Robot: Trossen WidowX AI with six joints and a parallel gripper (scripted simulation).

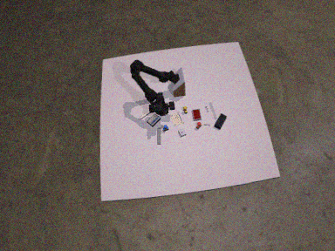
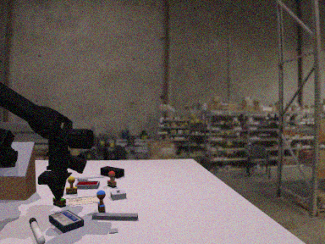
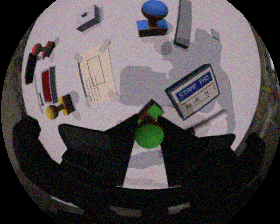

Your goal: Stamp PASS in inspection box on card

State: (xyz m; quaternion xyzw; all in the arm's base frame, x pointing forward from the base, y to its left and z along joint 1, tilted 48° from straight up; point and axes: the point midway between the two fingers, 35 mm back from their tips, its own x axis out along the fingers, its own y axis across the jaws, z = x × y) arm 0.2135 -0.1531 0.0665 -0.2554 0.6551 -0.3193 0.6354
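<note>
The ink pad lies 25 cm to the left of my gripper tip, 6 cm ahead of it and 4 cm below it. Round my gripper tip: labelled box: 8 cm to the right, 3 cm below, 3 cm ahead; green-knobbed stamp: right at my gripper tip; cream card: 9 cm to the left, 6 cm ahead, 5 cm below.
</note>
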